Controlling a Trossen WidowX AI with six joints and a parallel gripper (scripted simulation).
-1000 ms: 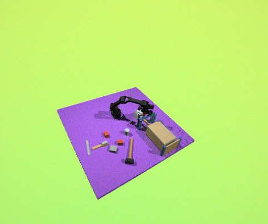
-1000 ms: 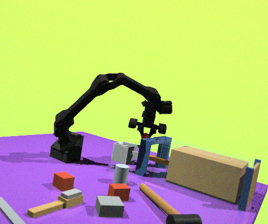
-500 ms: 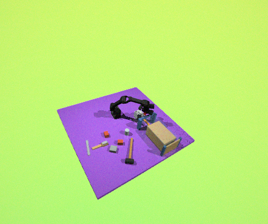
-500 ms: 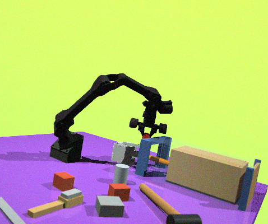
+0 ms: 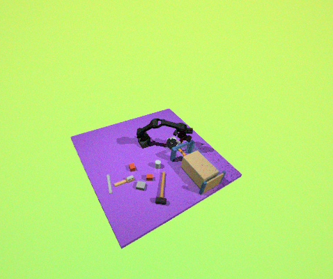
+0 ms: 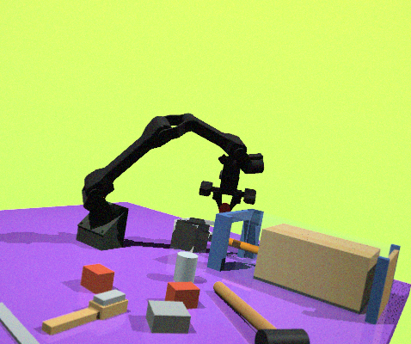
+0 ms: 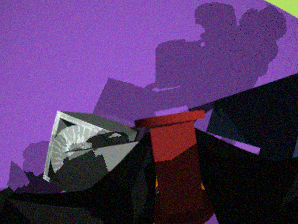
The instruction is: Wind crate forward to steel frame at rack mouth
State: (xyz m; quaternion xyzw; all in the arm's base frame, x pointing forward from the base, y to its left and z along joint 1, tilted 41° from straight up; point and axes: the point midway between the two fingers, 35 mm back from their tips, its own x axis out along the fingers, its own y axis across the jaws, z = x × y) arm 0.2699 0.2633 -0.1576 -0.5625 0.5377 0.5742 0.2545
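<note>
Right now the winch handle is 30 mm to the right of my gripper tip, 30 mm below it and 30 mm behind it. Round my gripper tip: red knob 10 mm to the right, 10 mm ahead; then grey winch 100 mm below, 90 mm behind, 70 mm to the right; then grey block 610 mm to the right, 220 mm ahead, 120 mm below.
</note>
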